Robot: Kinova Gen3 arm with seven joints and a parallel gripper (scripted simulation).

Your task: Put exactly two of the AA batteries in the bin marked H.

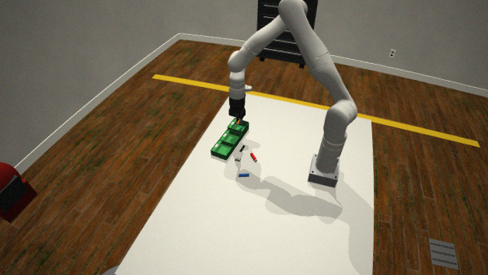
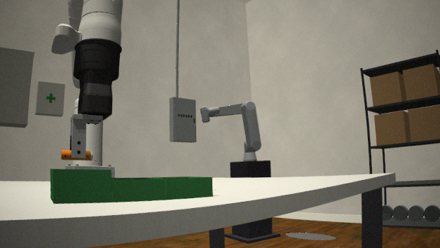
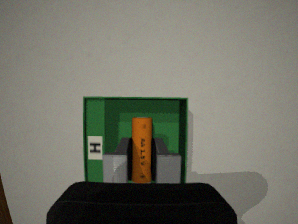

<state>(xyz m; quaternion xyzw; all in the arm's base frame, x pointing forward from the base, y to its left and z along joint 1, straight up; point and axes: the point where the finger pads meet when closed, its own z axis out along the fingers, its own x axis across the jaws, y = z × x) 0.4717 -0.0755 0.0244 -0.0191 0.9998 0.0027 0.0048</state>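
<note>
The green battery lies 70 mm below my hand and 10 mm to the left of it. From my hand the other things lie so: green bin marked H (90 mm to the left, 60 mm below); orange AA battery (10 mm below); black battery (110 mm to the left, 80 mm behind, 70 mm below).
</note>
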